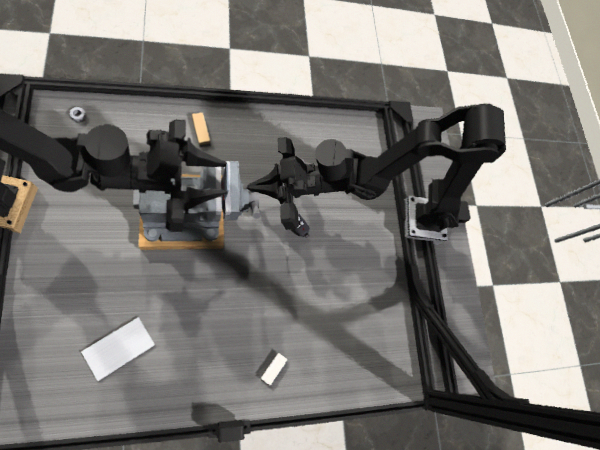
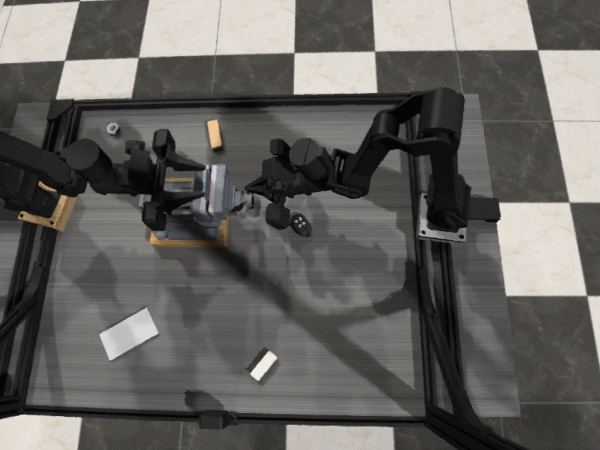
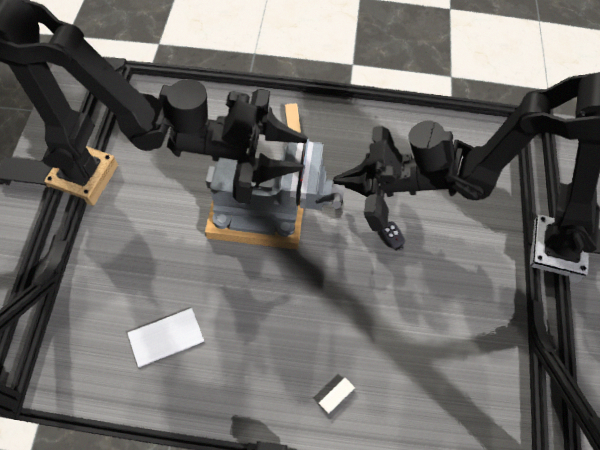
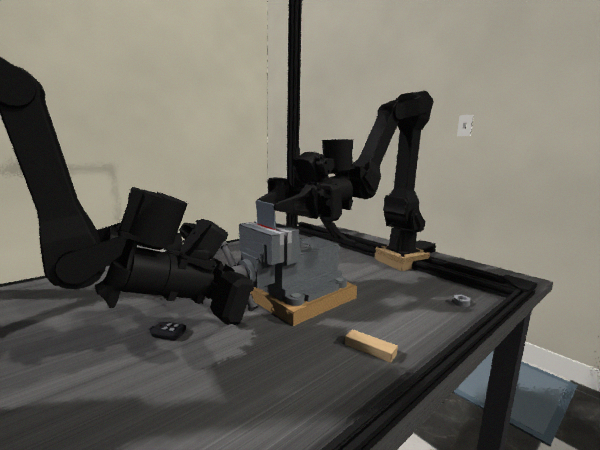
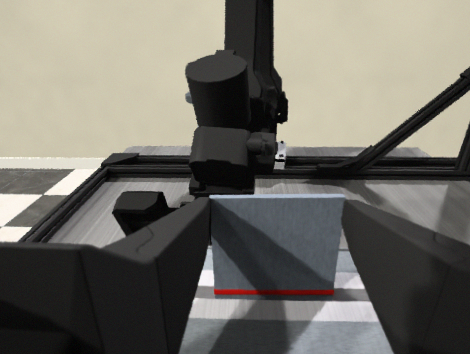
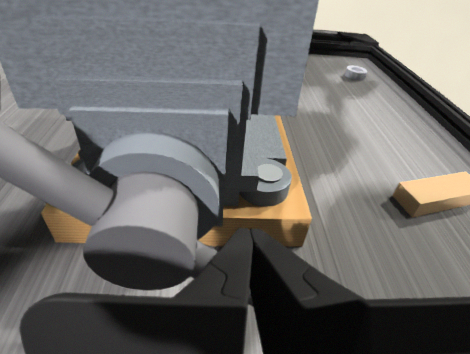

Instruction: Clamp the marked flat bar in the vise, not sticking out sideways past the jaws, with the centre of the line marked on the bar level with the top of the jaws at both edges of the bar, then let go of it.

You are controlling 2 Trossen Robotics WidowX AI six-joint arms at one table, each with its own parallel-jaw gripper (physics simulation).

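Frame: origin at the left arm's base, x ahead, y right, z down, level; centimetres.
Where they show: left gripper, between the fingertips: [image 1: 226, 178] [image 2: 205, 181] [image 3: 305, 153] [image 4: 265, 205] [image 5: 276, 209]; right gripper, between the fingertips: [image 1: 247, 187] [image 2: 245, 189] [image 3: 333, 180] [image 4: 252, 287] [image 6: 248, 239]; left arm's base, origin of its link: [image 2: 44, 203] [image 3: 78, 168] [image 4: 402, 249]; right arm's base, origin of its link: [image 1: 428, 217] [image 2: 443, 216] [image 3: 562, 243].
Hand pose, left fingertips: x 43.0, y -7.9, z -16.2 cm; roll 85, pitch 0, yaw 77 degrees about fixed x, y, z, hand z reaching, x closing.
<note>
Each offset is from my left fingertips to the centre of the thing. "*": to the spot under its first point.
The marked flat bar @[dx -0.2, dy +0.1, dz +4.0 cm] [image 4: 266, 214] [image 5: 277, 235] stands upright between the jaws of the grey vise @[* dx +1.4, dy +0.4, dz +3.9 cm] [image 1: 232, 190] [image 2: 217, 192] [image 3: 312, 175] [image 4: 260, 245] [image 6: 150, 55], within their width. Its red line @[dx -0.4, dy +0.2, dz +3.9 cm] [image 5: 274, 292] runs across the bar at about jaw-top height; exact level is hard to tell. My left gripper [image 1: 225, 178] [image 2: 204, 182] [image 3: 304, 153] [image 5: 276, 209] is shut on the bar's upper side edges. My right gripper [image 1: 249, 188] [image 2: 247, 189] [image 3: 335, 179] [image 6: 248, 239] is shut and empty, beside the vise's screw end @[* dx +6.7, dy -2.1, dz +9.9 cm] [image 6: 145, 225] and handle @[* dx +6.6, dy +0.4, dz +8.9 cm] [image 6: 50, 175].
The vise stands on a wooden base @[dx -8.1, dy +1.7, dz +18.4 cm] [image 1: 180, 244] [image 4: 310, 307]. A black remote @[dx +17.7, dy -1.0, dz +19.0 cm] [image 2: 301, 225] [image 4: 168, 330] lies near the right gripper. A wooden block @[dx -9.1, dy -19.3, dz +19.0 cm] [image 2: 214, 134] [image 4: 371, 345] and a nut @[dx -35.7, dy -15.5, dz +19.1 cm] [image 2: 113, 129] lie toward the back. A white plate @[dx -13.5, dy +31.2, dz +19.5 cm] [image 2: 129, 333] and a white-topped block @[dx +17.0, dy +30.3, dz +19.2 cm] [image 2: 262, 366] lie toward the front.
</note>
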